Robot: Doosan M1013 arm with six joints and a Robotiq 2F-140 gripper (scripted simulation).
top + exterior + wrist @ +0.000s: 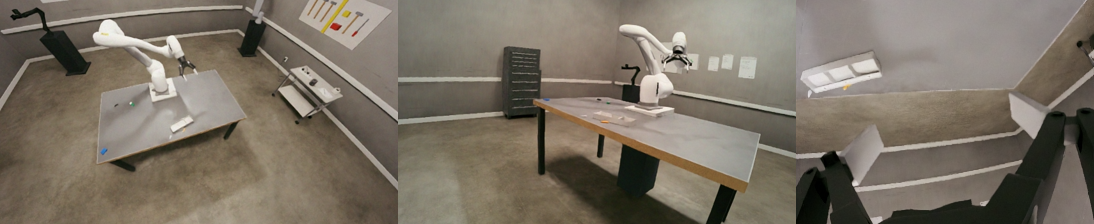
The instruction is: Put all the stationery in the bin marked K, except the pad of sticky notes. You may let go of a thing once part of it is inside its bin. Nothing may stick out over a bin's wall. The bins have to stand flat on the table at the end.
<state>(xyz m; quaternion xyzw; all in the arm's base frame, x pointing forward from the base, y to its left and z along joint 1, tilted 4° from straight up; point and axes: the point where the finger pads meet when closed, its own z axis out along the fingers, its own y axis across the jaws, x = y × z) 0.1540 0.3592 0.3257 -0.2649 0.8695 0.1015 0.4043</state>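
Now: the bin 34 cm below my hand, 34 cm ahead of it and 15 cm to the right of it. From my hand the other things lie so: orange piece (42 cm ahead, 35 cm below, 13 cm to the right); white piece (47 cm ahead, 35 cm below, 28 cm to the right); green block (72 cm to the right, 35 cm below, 1 cm behind).
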